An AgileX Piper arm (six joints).
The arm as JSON. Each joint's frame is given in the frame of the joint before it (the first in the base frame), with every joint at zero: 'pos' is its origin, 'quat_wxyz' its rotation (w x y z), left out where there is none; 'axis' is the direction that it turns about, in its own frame. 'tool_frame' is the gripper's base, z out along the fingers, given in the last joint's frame.
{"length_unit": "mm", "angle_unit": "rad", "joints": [
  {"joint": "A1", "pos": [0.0, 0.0, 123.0], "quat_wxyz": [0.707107, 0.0, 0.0, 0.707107], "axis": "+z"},
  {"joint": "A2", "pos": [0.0, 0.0, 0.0], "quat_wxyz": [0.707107, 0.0, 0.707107, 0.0], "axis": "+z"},
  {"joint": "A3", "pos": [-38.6, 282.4, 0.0], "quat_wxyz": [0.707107, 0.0, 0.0, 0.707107], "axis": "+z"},
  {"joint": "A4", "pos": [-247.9, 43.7, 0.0], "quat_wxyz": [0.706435, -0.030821, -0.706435, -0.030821], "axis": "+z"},
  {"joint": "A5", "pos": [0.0, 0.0, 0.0], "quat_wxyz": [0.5, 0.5, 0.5, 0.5], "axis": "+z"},
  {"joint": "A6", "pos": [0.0, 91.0, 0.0], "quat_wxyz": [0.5, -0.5, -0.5, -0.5], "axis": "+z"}
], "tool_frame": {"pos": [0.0, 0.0, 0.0], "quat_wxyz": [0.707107, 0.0, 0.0, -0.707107]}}
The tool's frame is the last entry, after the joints.
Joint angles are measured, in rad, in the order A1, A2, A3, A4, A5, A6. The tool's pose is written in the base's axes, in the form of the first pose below.
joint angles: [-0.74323 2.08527 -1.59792 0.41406 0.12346 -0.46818]
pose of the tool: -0.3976, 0.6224, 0.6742, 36.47; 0.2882, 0.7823, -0.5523, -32.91; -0.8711, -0.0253, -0.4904, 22.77; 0, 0, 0, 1
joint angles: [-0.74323 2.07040 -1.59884 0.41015 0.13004 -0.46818]
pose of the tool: -0.3940, 0.6195, 0.6790, 36.36; 0.2792, 0.7845, -0.5538, -32.77; -0.8757, -0.0286, -0.4820, 23.48; 0, 0, 0, 1
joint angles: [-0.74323 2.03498 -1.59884 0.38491 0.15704 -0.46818]
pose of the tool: -0.4039, 0.6044, 0.6866, 36.00; 0.2527, 0.7951, -0.5513, -32.36; -0.8792, -0.0492, -0.4739, 25.00; 0, 0, 0, 1
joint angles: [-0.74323 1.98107 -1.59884 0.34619 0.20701 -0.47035]
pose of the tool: -0.4258, 0.5791, 0.6952, 35.36; 0.2144, 0.8111, -0.5442, -31.64; -0.8790, -0.0827, -0.4695, 27.19; 0, 0, 0, 1
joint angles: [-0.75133 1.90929 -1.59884 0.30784 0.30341 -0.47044]
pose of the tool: -0.4621, 0.5498, 0.6958, 34.07; 0.1932, 0.8282, -0.5261, -30.70; -0.8655, -0.1086, -0.4889, 29.79; 0, 0, 0, 1
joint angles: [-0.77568 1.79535 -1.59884 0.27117 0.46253 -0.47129]
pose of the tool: -0.5082, 0.5216, 0.6853, 31.38; 0.1849, 0.8433, -0.5047, -29.25; -0.8412, -0.1298, -0.5250, 33.64; 0, 0, 0, 1
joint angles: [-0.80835 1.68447 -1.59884 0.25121 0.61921 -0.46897]
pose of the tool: -0.5427, 0.5100, 0.6674, 28.25; 0.1958, 0.8495, -0.4899, -27.68; -0.8168, -0.1352, -0.5609, 37.05; 0, 0, 0, 1
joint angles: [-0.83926 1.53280 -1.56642 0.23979 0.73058 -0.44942]
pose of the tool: -0.5333, 0.5241, 0.6640, 24.36; 0.2008, 0.8410, -0.5025, -24.97; -0.8218, -0.1346, -0.5537, 40.83; 0, 0, 0, 1
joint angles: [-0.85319 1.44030 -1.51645 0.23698 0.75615 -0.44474]
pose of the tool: -0.5217, 0.5348, 0.6647, 22.18; 0.1962, 0.8335, -0.5166, -23.19; -0.8302, -0.1391, -0.5398, 42.13; 0, 0, 0, 1
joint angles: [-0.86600 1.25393 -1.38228 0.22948 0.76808 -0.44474]
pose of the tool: -0.5024, 0.5474, 0.6693, 18.33; 0.1720, 0.8219, -0.5430, -19.34; -0.8474, -0.1577, -0.5070, 43.23; 0, 0, 0, 1
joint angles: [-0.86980 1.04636 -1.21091 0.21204 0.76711 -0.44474]
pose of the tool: -0.4916, 0.5558, 0.6703, 14.45; 0.1425, 0.8108, -0.5678, -15.06; -0.8591, -0.1836, -0.4778, 42.70; 0, 0, 0, 1
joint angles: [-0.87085 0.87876 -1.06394 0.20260 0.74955 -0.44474]
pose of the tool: -0.4750, 0.5649, 0.6747, 11.62; 0.1163, 0.8003, -0.5883, -11.86; -0.8722, -0.2010, -0.4458, 41.31; 0, 0, 0, 1
